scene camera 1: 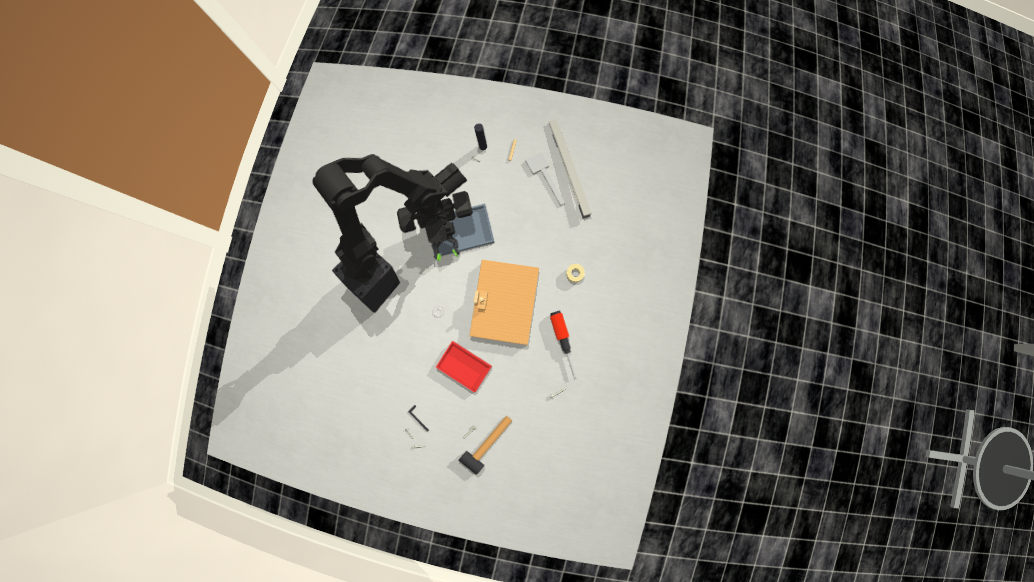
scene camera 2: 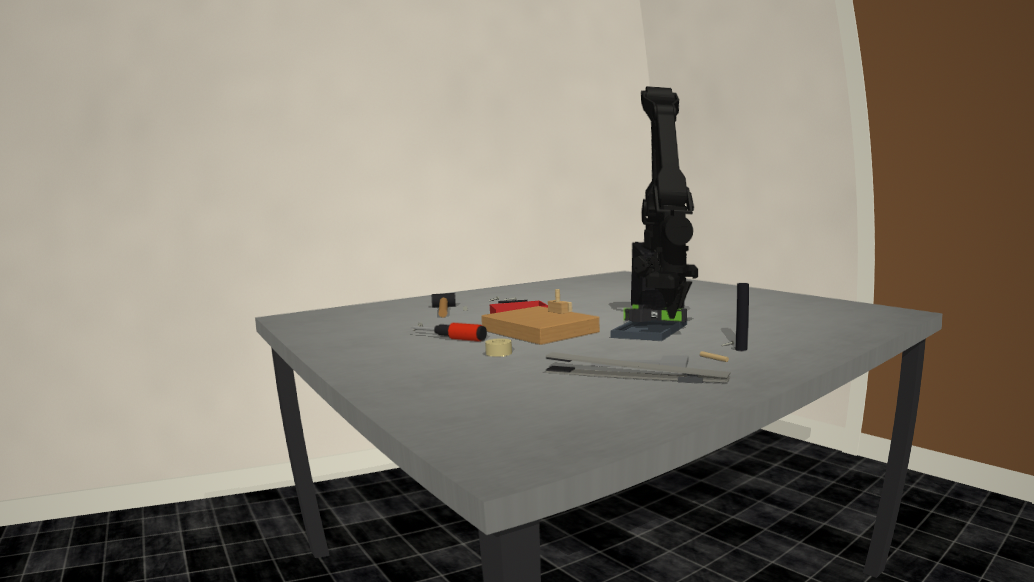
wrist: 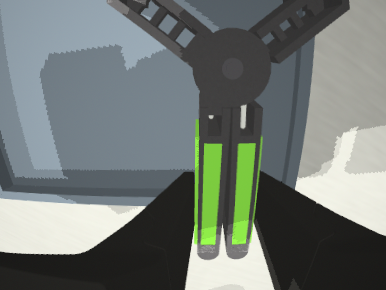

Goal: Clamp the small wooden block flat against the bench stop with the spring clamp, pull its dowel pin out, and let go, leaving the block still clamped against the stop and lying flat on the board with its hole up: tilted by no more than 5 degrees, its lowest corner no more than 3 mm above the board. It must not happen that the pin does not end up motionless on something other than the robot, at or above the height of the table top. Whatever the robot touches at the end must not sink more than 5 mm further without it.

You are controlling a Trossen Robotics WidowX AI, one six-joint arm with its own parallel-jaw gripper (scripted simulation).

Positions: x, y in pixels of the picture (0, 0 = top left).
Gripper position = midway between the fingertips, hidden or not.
my gripper: scene camera 1 440, 220; scene camera 2 674, 317; wrist 221, 180
grey tray: scene camera 1 473, 229; scene camera 2; wrist
same spot on grey tray: [wrist: 104, 114] = [scene camera 2: 654, 331]
same spot on wooden board: [scene camera 2: 535, 324] = [scene camera 1: 531, 279]
